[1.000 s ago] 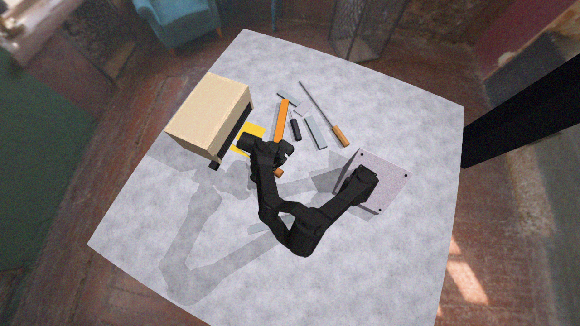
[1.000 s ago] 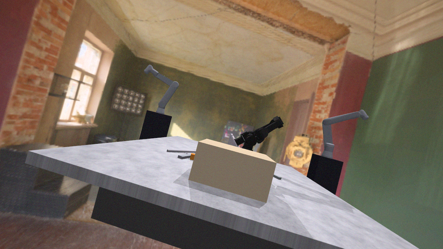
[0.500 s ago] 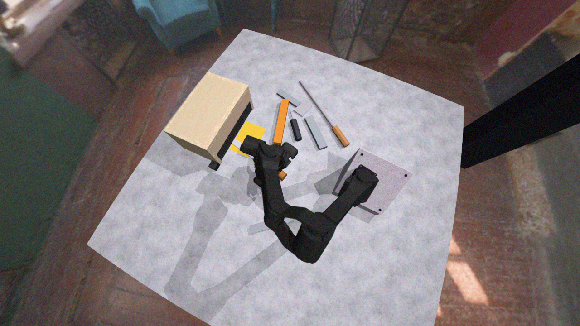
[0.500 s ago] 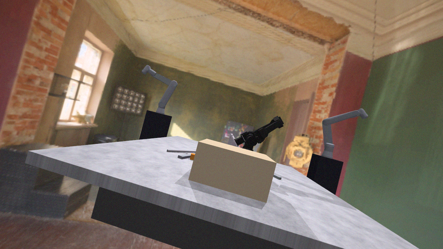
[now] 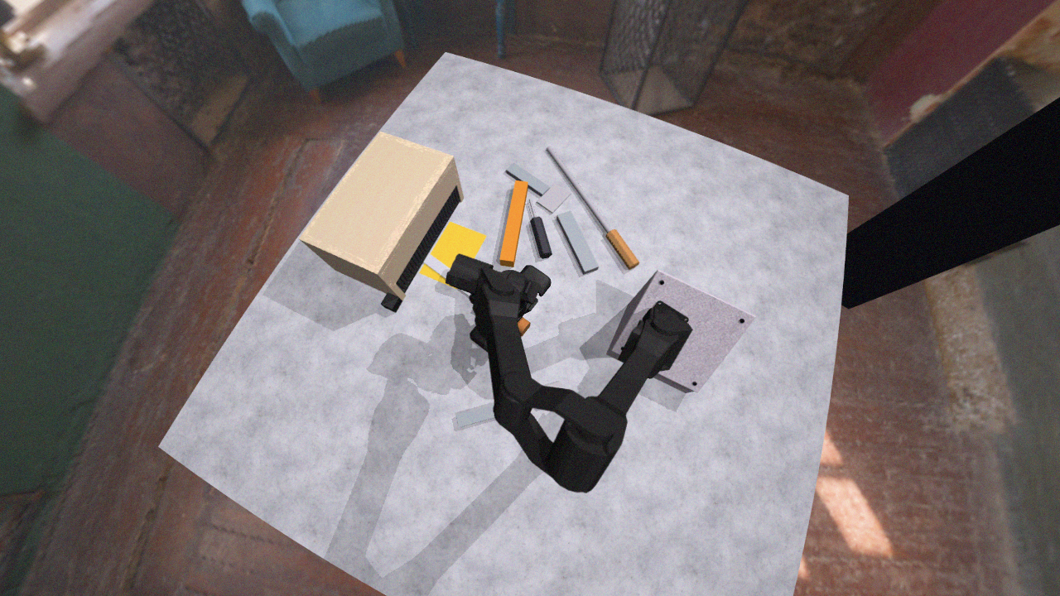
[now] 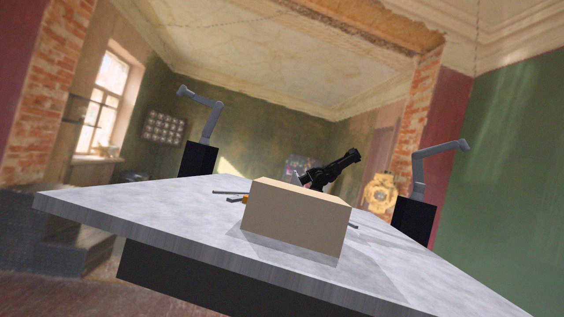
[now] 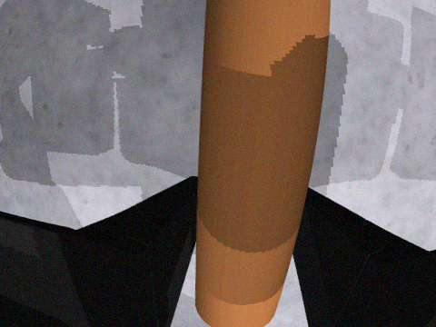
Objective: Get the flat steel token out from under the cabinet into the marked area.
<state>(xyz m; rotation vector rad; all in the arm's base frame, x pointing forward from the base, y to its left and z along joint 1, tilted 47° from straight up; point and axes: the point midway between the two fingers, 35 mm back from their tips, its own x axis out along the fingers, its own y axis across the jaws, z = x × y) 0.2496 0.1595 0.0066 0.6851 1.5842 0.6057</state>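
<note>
Right now my gripper tip is 2 cm past the grey bar and 24 cm to the left of it. From my gripper tip the other things lie so: flat grey token: 37 cm ahead, 7 cm to the right; then orange bar: 13 cm ahead, 21 cm to the right, 1 cm above; then black-handled tool: 8 cm ahead, 23 cm to the right, 1 cm above.
</note>
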